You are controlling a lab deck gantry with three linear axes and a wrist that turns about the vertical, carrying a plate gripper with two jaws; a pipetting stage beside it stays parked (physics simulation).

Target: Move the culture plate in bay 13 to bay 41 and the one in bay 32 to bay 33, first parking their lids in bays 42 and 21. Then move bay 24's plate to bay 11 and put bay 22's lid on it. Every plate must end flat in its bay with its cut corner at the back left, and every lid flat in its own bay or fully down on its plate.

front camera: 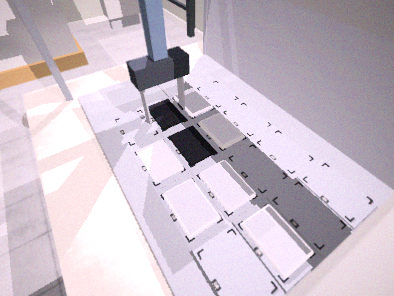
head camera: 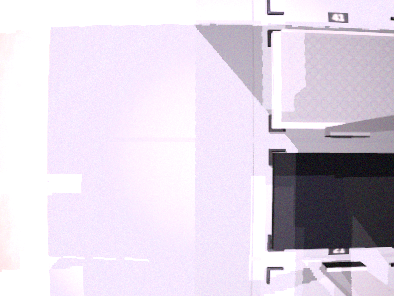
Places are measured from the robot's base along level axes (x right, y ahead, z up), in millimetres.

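Pixels of known places: gripper, between the fingertips: (front camera: 165, 113) (head camera: 343, 200); robot's base, origin of its link: (front camera: 116, 120).
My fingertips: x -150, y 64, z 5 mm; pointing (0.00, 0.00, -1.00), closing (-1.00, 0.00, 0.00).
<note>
Ahead of a thing's pixels: the offset from my fingertips to its top centre. "*": to the spot under its first point.
My gripper (front camera: 165, 116) (head camera: 347, 200) is open and empty. Its jaws stand on either side of a dark plate-shaped piece @[dx +0, dy +0, dz +3 mm] (front camera: 169, 113) (head camera: 320, 215) in bay 21, with a gap on both sides. A second dark piece @[dx +0, dy +164, dz +3 mm] (front camera: 192, 145), the one in bay 22, lies flat. The pale piece in bay 13 @[* dx +109, dy +339, dz +10 mm] (front camera: 192, 208) and the one in bay 32 @[* dx -103, dy +175, dz +9 mm] (front camera: 222, 130) lie flat in their bays. The pale plate in bay 24 @[* dx +11, dy +499, dz +24 mm] (front camera: 275, 242) lies flat nearest the front camera. Bays 33, 41 and 42 show no plate in the front view. Cut corners are too blurred to tell.
Other pale pieces lie in bay 31 @[* dx -108, dy +16, dz +10 mm] (front camera: 195, 102) (head camera: 350, 75), bay 12 @[* dx +105, dy +174, dz +3 mm] (front camera: 161, 161) and bay 23 @[* dx +5, dy +337, dz +10 mm] (front camera: 227, 186). The bay 41 label @[* dx -168, dy +0, dz -5 mm] (head camera: 338, 17) shows at the top of the head view. The gantry column (front camera: 153, 30) rises above the gripper. Hard shadows cross the deck.
</note>
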